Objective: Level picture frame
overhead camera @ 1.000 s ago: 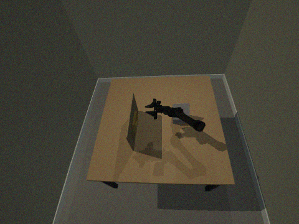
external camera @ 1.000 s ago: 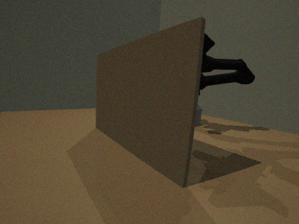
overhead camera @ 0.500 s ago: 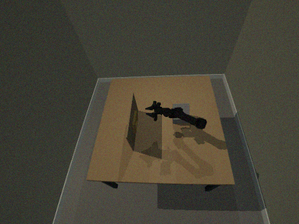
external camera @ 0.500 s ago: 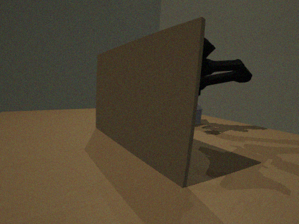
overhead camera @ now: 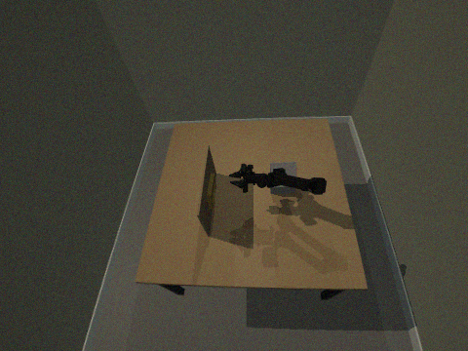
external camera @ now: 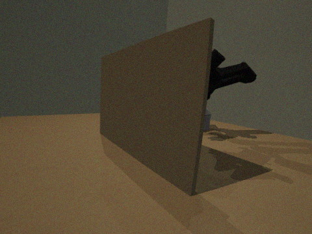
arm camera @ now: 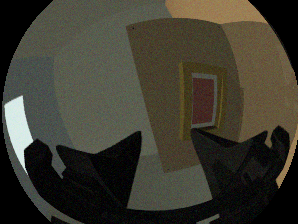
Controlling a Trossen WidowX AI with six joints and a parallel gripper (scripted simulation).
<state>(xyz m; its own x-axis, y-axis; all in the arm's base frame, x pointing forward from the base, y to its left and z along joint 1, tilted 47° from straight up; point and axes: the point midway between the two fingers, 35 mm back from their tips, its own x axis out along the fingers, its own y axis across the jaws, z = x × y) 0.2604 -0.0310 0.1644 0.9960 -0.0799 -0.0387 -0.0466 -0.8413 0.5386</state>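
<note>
Right now my gripper tip is 13 cm short of the picture frame and 11 cm above it. The rest, counted from my gripper tip: brown wall panel: 14 cm ahead, 1 cm to the right, 12 cm below.
</note>
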